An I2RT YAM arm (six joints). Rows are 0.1 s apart.
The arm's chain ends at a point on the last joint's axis. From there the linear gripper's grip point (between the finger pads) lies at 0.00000 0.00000 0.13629 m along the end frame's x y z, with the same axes.
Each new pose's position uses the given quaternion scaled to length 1; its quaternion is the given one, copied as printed.
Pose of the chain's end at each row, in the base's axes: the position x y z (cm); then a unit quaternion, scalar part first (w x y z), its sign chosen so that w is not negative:
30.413, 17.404, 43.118, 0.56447, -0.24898, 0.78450, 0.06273
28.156, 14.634, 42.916, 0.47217, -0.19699, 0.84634, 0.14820
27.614, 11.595, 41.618, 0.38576, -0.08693, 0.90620, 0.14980
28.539, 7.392, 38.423, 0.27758, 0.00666, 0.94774, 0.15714
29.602, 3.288, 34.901, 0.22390, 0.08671, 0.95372, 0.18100
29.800, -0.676, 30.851, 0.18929, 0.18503, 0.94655, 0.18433
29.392, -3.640, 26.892, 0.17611, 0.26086, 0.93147, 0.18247
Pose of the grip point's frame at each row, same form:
42.058, 22.576, 38.281, 0.56447, -0.24898, 0.78450, 0.06273
38.253, 20.588, 35.963, 0.47217, -0.19699, 0.84634, 0.14820
36.788, 16.209, 32.657, 0.38576, -0.08693, 0.90620, 0.14980
35.738, 11.401, 27.567, 0.27758, 0.00666, 0.94774, 0.15714
35.850, 7.464, 23.531, 0.22390, 0.08671, 0.95372, 0.18100
35.614, 3.125, 19.125, 0.18929, 0.18503, 0.94655, 0.18433
35.161, -0.259, 15.016, 0.17611, 0.26086, 0.93147, 0.18247

